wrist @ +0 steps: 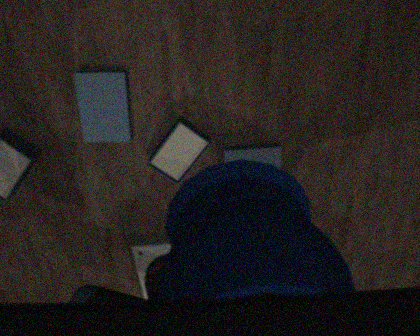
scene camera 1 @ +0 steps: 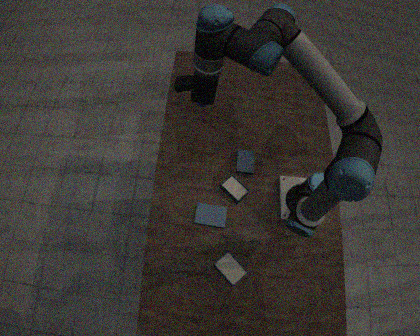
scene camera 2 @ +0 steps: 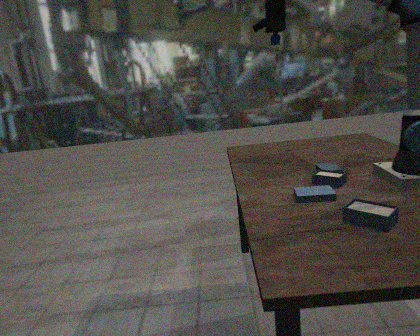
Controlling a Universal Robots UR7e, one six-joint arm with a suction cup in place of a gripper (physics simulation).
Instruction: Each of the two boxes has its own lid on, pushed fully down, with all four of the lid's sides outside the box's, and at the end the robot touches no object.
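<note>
I can see a larger blue-grey lid (wrist: 103,97), and a smaller blue-grey lid (wrist: 266,153) as well. A larger box (scene camera 2: 373,215) is visible to me too, and so is my own suction cup (wrist: 240,228).
</note>
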